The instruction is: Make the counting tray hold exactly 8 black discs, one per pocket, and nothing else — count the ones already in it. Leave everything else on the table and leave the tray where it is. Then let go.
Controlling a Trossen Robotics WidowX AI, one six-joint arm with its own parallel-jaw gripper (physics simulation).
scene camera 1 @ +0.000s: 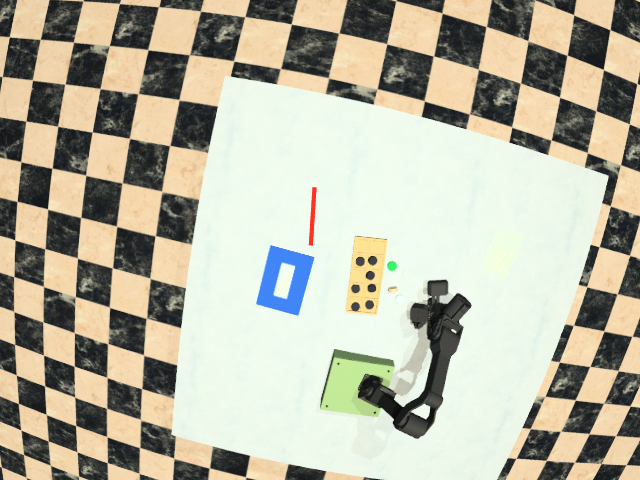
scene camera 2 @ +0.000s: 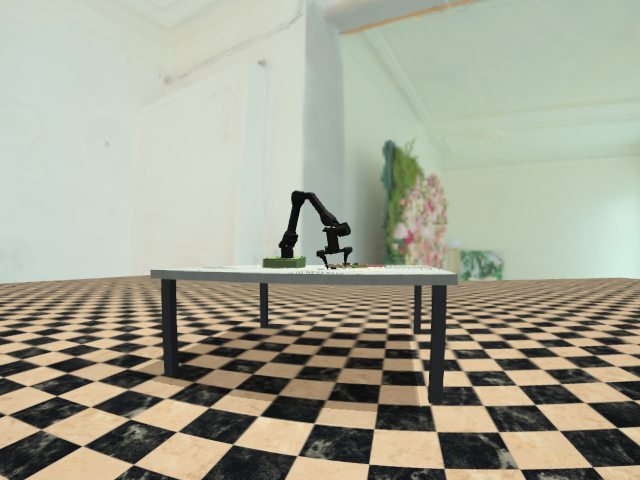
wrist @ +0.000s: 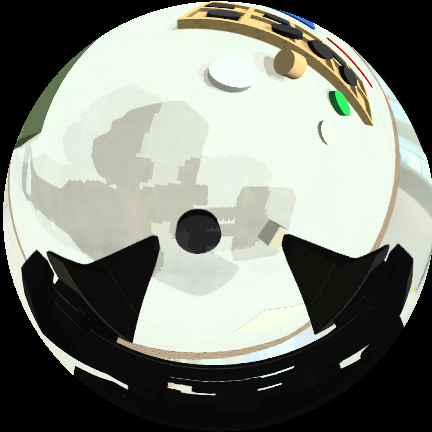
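Note:
The tan counting tray (scene camera 1: 379, 248) (wrist: 200, 24) has two columns of pockets. In scene camera 1, several pockets hold one black disc each; both pockets of the far row and the left pocket of the middle row are empty. A loose black disc (wrist: 198, 231) lies flat on the table in the wrist view. My gripper (scene camera 1: 428, 301) (scene camera 2: 336, 265) (wrist: 221, 241) is wide open and low over the table, with nothing gripped. In the wrist view the disc appears between the fingertips, slightly ahead and nearer the left finger. The arm hides this disc in scene camera 1.
A small pale cube (wrist: 272, 235) appears beside the right fingertip. A large white disc (wrist: 232, 74), tan cylinder (wrist: 290, 63), green disc (scene camera 1: 392, 266) (wrist: 339, 103) and small white disc (wrist: 326, 132) lie near the tray. A blue frame (scene camera 1: 267, 276), red stick (scene camera 1: 312, 217) and yellow sheet (scene camera 1: 502, 253) lie farther away.

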